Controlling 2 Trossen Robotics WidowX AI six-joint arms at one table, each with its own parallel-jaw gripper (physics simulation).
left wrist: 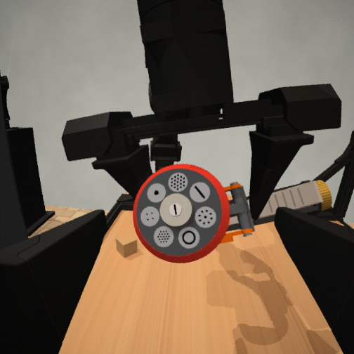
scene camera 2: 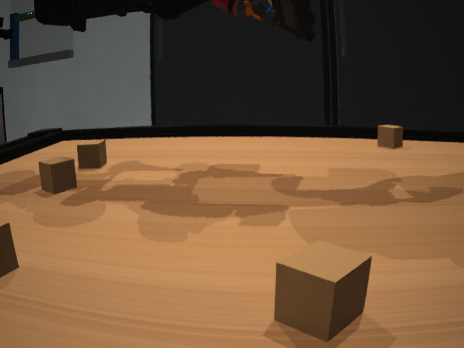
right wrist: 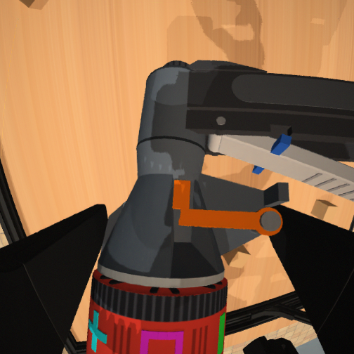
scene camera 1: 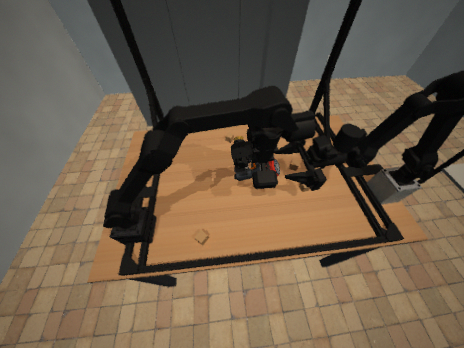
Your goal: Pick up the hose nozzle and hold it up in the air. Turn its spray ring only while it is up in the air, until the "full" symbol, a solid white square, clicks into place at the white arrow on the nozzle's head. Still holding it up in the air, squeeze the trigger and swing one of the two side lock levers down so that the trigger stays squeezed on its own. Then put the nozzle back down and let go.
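Where they show: left gripper, fingertip midpoint: (scene camera 1: 279, 164); right gripper, fingertip midpoint: (scene camera 2: 259, 7) (scene camera 1: 256, 169); left arm's base at its link origin: (scene camera 1: 401, 177); right arm's base at its link origin: (scene camera 1: 128, 221).
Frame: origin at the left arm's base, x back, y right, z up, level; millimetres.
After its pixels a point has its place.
Note:
The hose nozzle (scene camera 2: 251, 10) {x -547, y 74, z 84 mm} (right wrist: 165, 235) is held in the air. My right gripper (scene camera 1: 253, 172) {x -557, y 59, z 90 mm} (right wrist: 186, 211) is shut on its dark head. The red spray ring (scene camera 1: 272, 166) {x -525, y 23, z 145 mm} (left wrist: 180, 259) (right wrist: 160, 330) shows a magenta square outline, a cyan cross and part of a green symbol in the right wrist view; the white arrow does not show. The orange lock lever (right wrist: 220, 219) lies along the head, off the blue pegs. The pale trigger (right wrist: 305, 162) stands away from the dark handle (right wrist: 295, 95). My left gripper (scene camera 1: 283, 163) {x -495, y 40, z 128 mm} is open, facing the ring's round front, a fingertip on either side.
Small brown cubes (scene camera 1: 201, 236) (scene camera 2: 322, 290) (left wrist: 126, 246) (right wrist: 325, 207) lie scattered on the wooden table (scene camera 1: 240, 220) {x -620, y -24, z -119 mm} (scene camera 2: 200, 300) {x -535, y 414, z -119 mm}. A black frame (scene camera 1: 250, 251) {x -602, y -153, z -99 mm} runs around the table edge. The two arms meet over the table's middle, close together.

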